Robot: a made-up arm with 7 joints.
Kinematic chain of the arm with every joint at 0, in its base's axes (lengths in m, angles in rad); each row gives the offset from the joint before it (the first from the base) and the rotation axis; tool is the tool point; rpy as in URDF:
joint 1: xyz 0 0 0.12 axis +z
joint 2: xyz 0 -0.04 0.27 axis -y
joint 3: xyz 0 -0.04 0.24 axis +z
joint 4: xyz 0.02 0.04 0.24 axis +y
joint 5: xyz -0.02 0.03 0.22 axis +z
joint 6: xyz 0 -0.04 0.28 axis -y
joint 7: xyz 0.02 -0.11 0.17 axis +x
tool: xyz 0 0 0 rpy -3.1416 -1.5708 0
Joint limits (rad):
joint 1: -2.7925..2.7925
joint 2: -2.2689..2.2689
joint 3: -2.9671..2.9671
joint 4: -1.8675..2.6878
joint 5: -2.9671..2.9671
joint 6: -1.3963..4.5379
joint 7: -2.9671..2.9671
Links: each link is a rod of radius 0.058 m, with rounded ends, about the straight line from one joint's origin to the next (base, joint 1, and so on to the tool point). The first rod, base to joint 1, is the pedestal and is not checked.
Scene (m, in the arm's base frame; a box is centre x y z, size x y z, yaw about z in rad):
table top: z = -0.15
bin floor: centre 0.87 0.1 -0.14 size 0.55 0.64 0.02 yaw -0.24
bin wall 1: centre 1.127 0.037 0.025 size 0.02 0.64 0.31 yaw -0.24
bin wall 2: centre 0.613 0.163 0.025 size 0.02 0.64 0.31 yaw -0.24
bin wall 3: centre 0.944 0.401 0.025 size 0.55 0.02 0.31 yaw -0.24
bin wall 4: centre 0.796 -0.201 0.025 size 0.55 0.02 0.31 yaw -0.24
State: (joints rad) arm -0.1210 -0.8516 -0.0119 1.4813 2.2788 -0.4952 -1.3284
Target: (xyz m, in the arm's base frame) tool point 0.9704 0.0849 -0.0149
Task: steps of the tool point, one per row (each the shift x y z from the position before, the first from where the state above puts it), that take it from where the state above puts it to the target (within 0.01 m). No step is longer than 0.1 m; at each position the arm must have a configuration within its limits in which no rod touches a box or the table.
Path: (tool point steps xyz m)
1: 0.0648 -0.0021 -0.0738
2: 0.0470 0.0095 -0.0812
3: 0.0275 0.0230 -0.0853

